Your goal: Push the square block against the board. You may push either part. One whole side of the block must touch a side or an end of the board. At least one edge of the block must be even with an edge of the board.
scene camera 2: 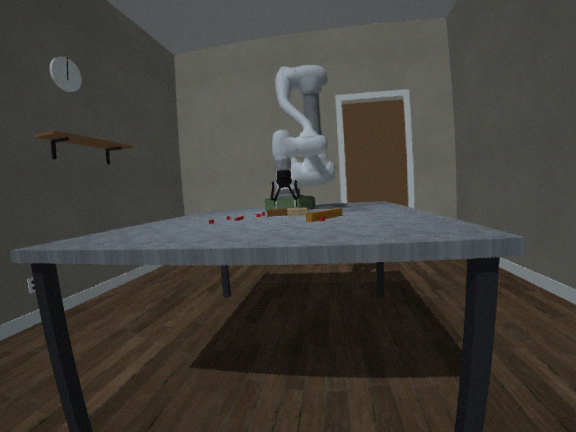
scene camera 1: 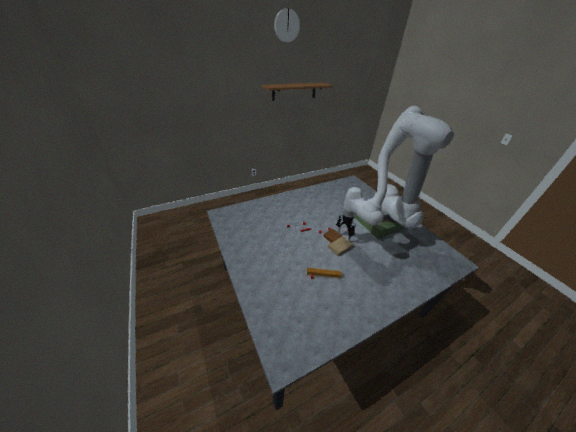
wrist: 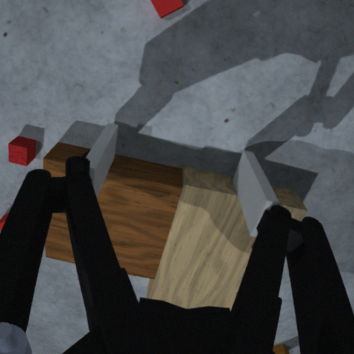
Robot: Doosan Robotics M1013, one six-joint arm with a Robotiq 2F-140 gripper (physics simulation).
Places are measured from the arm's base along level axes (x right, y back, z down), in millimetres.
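Pixels of known places: gripper, between the fingertips: (scene camera 1: 342, 236); arm's base, origin of its link: (scene camera 2: 288, 198).
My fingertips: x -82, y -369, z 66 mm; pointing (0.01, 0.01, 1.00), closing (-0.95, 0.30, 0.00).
For each thing: its top centre in the pictures, then the offset to it from my fingertips.
- brown square block, centre of its top: (scene camera 2: 277, 209) (scene camera 1: 333, 234) dx +24, dy -76, dz -22 mm
- pale wooden board, centre of its top: (scene camera 2: 297, 208) (scene camera 1: 340, 244) dx -80, dy -70, dz -22 mm
- orange bar, centre of its top: (scene camera 2: 325, 210) (scene camera 1: 324, 271) dx -256, dy -296, dz -24 mm
- small red piece, centre of its top: (scene camera 1: 312, 276) dx -254, dy -377, dz -9 mm
The brown square block (scene camera 1: 332, 235) (scene camera 2: 276, 213) (wrist: 135, 220) lies flat on the table. The pale wooden board (scene camera 1: 341, 245) (scene camera 2: 297, 212) (wrist: 200, 250) lies flat beside it. In the wrist view the block's whole right side lies along the board's left side, with no visible gap. Their edges at the top of that view meet evenly at the joint; at the lower end the board runs on past the block. My gripper (scene camera 1: 346, 235) (scene camera 2: 285, 206) (wrist: 178, 153) is open and empty, one finger at the block's top edge, the other at the board's. Whether they touch is unclear.
An orange bar (scene camera 1: 324, 272) (scene camera 2: 324, 215) lies nearer the table's front, with a small red piece (scene camera 1: 312, 276) beside it. Several red pieces lie near the block, including a cube (wrist: 21, 151) at its left. A green object (scene camera 1: 382, 227) (scene camera 2: 287, 202) is behind, near the arm.
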